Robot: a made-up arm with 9 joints. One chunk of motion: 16 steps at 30 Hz.
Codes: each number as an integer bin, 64 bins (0 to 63) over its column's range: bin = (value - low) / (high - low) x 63, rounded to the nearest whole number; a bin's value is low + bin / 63 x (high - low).
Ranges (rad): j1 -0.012..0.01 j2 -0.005..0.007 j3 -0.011..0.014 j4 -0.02..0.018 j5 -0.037..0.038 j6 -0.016..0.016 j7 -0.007..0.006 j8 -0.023..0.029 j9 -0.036..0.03
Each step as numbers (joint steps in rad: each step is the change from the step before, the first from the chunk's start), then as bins.
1 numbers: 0.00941 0.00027 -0.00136 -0.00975 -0.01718 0.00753 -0.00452 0.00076 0.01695
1 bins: 61 28 24 17 17 46 12 29 51
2 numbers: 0.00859 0.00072 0.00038 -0.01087 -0.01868 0.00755 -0.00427 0.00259 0.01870
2 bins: 59 30 29 15 15 46 13 31 52
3 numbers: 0.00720 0.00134 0.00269 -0.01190 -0.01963 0.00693 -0.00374 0.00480 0.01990
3 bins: 55 33 34 13 15 45 16 34 53
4 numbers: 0.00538 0.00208 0.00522 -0.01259 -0.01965 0.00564 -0.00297 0.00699 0.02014
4 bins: 50 37 41 12 15 43 20 36 54
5 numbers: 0.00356 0.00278 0.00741 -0.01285 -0.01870 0.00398 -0.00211 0.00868 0.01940
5 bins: 45 41 46 12 15 39 24 38 53
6 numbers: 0.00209 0.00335 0.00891 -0.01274 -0.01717 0.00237 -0.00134 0.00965 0.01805
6 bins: 40 44 50 12 17 36 27 40 52
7 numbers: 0.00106 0.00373 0.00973 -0.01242 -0.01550 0.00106 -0.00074 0.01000 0.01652
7 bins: 37 46 52 13 18 34 30 40 50
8 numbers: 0.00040 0.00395 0.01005 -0.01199 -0.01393 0.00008 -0.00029 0.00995 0.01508
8 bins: 36 47 53 13 19 32 33 40 49
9 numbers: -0.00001 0.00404 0.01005 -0.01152 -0.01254 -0.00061 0.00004 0.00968 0.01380
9 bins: 34 47 53 14 21 30 34 40 48
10 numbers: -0.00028 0.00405 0.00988 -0.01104 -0.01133 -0.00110 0.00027 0.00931 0.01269
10 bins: 34 48 53 15 22 29 35 39 46
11 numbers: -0.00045 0.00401 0.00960 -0.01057 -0.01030 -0.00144 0.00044 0.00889 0.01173
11 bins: 33 47 52 16 22 29 36 39 46
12 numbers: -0.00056 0.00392 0.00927 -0.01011 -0.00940 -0.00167 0.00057 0.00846 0.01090
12 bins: 33 47 51 16 23 28 37 38 45
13 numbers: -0.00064 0.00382 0.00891 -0.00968 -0.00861 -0.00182 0.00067 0.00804 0.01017
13 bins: 33 46 50 17 24 28 37 38 44
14 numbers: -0.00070 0.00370 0.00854 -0.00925 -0.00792 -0.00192 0.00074 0.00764 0.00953
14 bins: 32 46 49 18 24 28 38 37 43
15 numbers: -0.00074 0.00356 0.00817 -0.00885 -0.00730 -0.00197 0.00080 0.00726 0.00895
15 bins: 32 45 48 18 25 28 38 37 43
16 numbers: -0.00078 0.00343 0.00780 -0.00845 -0.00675 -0.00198 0.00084 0.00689 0.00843
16 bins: 32 44 47 19 25 28 38 36 42
